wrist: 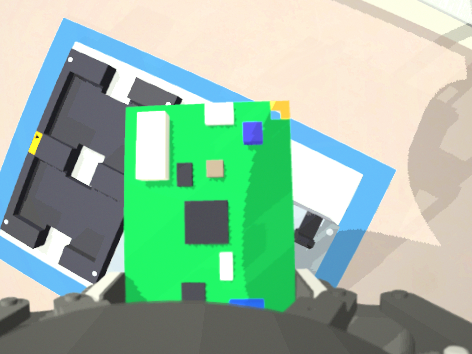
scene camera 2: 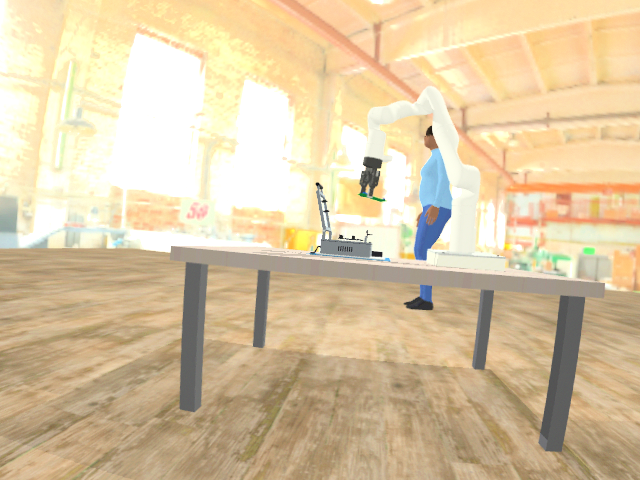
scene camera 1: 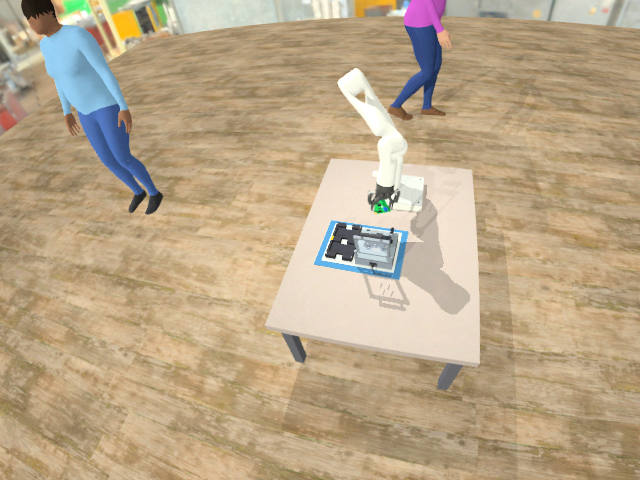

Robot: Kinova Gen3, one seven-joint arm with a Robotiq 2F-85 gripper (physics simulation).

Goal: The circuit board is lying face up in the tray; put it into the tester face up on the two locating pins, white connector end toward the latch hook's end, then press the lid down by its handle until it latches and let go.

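Frame: origin at the arm's base, x ahead, y left, z up, level; millimetres.
Where they show: gripper, fingertip midpoint: (wrist: 209, 293) (scene camera 2: 365, 197) (scene camera 1: 381, 210); arm's base, origin of the base link: (scene camera 2: 461, 251).
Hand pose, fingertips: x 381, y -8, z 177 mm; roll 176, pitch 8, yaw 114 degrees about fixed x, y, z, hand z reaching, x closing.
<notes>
Each offset is from my fingertips to the top centre of the thing. Level surfaces: height alone.
My gripper (scene camera 1: 383, 201) (scene camera 2: 368, 193) (wrist: 209, 293) is shut on the green circuit board @[26 mm back, 11 mm right, 17 mm up] (scene camera 1: 381, 207) (scene camera 2: 376, 198) (wrist: 206, 150), across its width. The board is face up, slightly tilted in scene camera 2, high above the table on the robot's side of the tester (scene camera 1: 379, 262) (scene camera 2: 345, 248). Its long white connector @[50 mm back, 46 mm right, 9 mm up] (wrist: 152, 145) is at the left in the wrist view. The tester's lid (scene camera 1: 373, 248) (scene camera 2: 324, 211) stands open, with its handle @[187 mm ahead, 30 mm left, 45 mm up] (scene camera 2: 318, 184) at the top. The black latch hook @[24 mm back, 52 mm left, 125 mm down] (wrist: 310, 230) shows right of the board. The dark tray (scene camera 1: 338, 252) (wrist: 87, 65) is empty where visible. The board hides most of the tester in the wrist view; the pins are hidden there.
A blue-bordered mat @[231 mm down] (scene camera 1: 323, 254) (wrist: 372, 175) lies under the tray and tester on the table (scene camera 1: 330, 310) (scene camera 2: 413, 271). The arm's white base (scene camera 1: 413, 193) (scene camera 2: 465, 259) stands behind them. Two people, one in light blue (scene camera 1: 85, 72) (scene camera 2: 438, 178) and one in magenta (scene camera 1: 424, 14), are beyond the table.
</notes>
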